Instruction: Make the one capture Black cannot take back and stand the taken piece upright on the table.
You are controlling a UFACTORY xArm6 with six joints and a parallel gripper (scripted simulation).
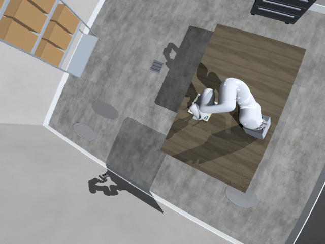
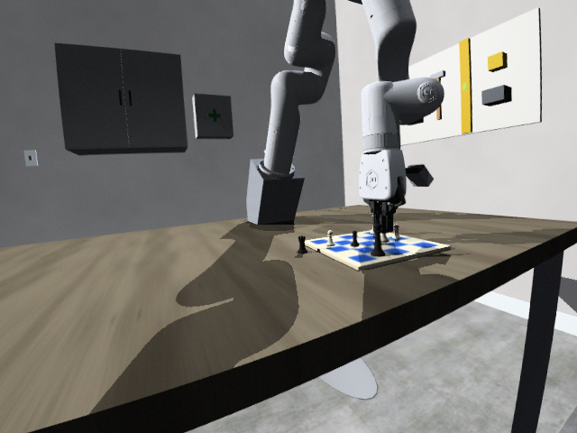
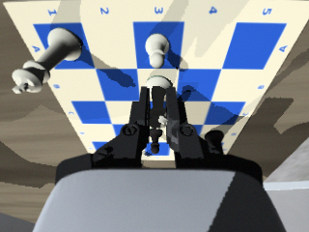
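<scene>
Now: hand 10 mm past the cream chessboard, 40 mm to the left of it and 40 mm above it. Also, from my hand: black pawn: 10 mm behind, 70 mm to the right, 30 mm below; then tall white piece: 70 mm behind, 50 mm to the left, 10 mm below; then tall black piece: 60 mm ahead, 90 mm to the right, 10 mm below.
</scene>
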